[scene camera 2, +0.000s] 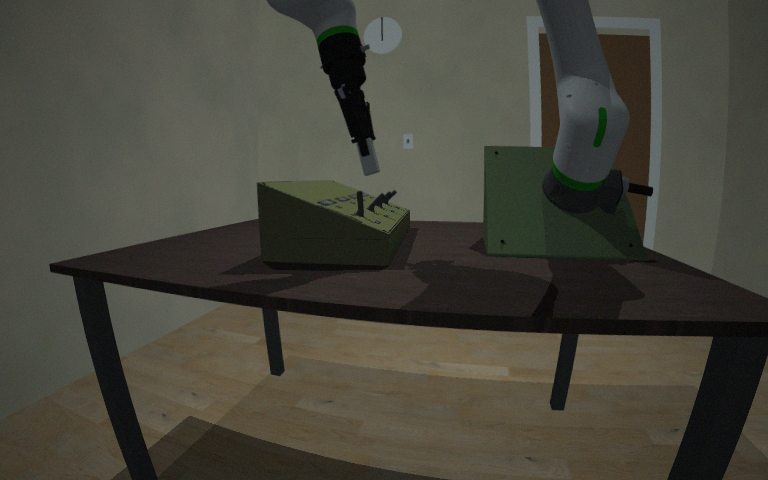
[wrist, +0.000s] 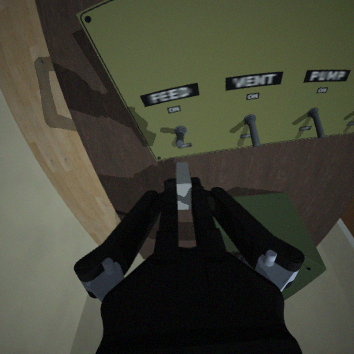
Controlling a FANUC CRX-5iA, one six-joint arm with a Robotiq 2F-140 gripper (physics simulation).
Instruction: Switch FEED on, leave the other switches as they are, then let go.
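The olive switch box stands on the table with its sloped panel up. The FEED lever is upright in the scene view, tilted to the upper, ON side of the panel. The other levers lean the opposite way, down the slope. The VENT lever and PUMP lever point away from their ON labels in the wrist view. My gripper is shut and empty, its fingertips above the panel and apart from the FEED lever.
A green panelled block stands on the dark table to the right of the switch box. The arm's lower joint is in front of that block in the scene view. A door and a wall clock are behind.
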